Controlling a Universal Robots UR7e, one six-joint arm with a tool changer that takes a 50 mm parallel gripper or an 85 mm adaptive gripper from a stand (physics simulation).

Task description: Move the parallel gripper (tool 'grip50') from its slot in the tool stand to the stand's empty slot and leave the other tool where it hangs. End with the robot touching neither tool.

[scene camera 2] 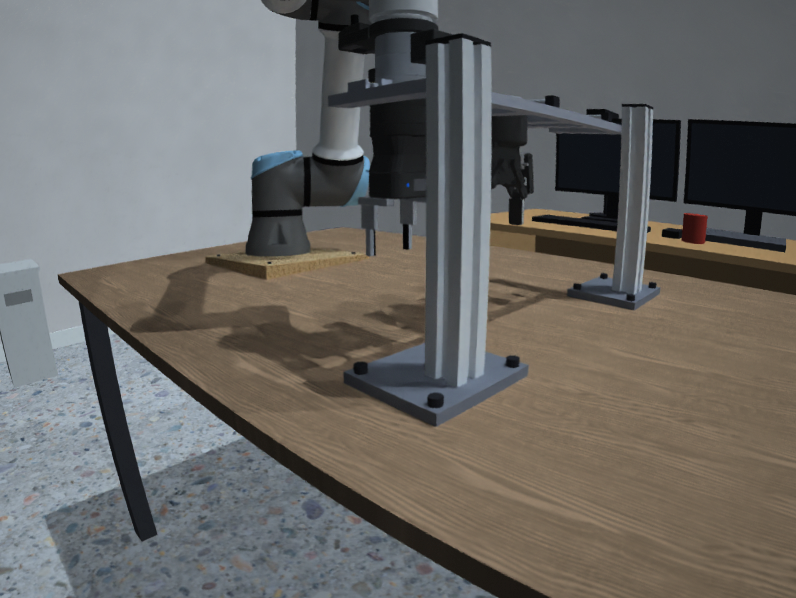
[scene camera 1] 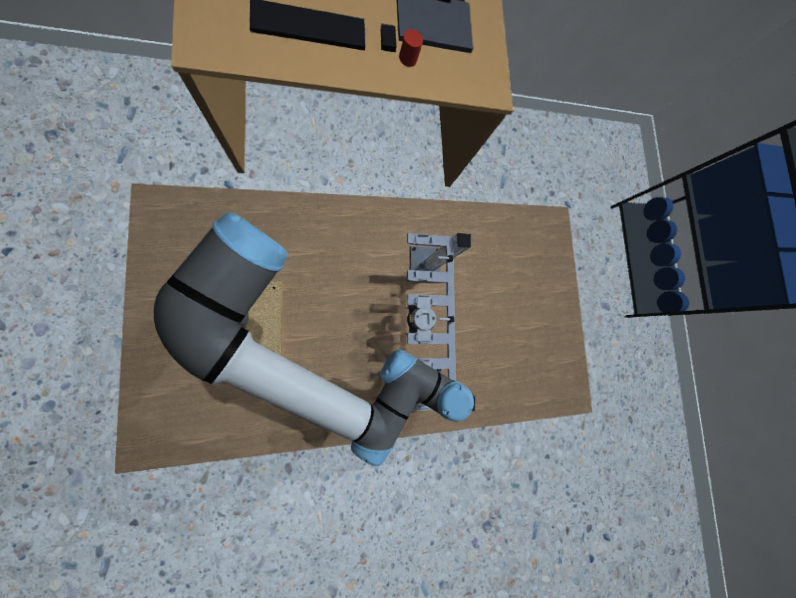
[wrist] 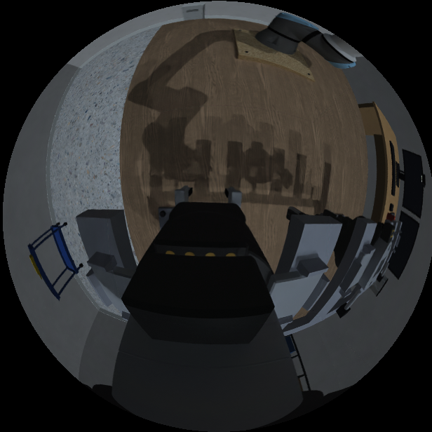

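Observation:
The parallel gripper hangs in the stand's near end slot, by the table edge. Its two fingers point down, stand apart and hold nothing. The arm's grey wrist coupling is lowered straight over its top; a row of gold contacts shows between the dark blocks in the wrist view. Whether they are locked is hidden. The wrist covers the gripper in scene camera 1. The adaptive gripper hangs in the middle slot of the tool stand. The stand's far slot, towards the desk, is empty.
The stand's posts carry its slotted plate above the wooden table. The arm base stands on a tan board. A desk with a red cup stands beyond. A rack stands at the right.

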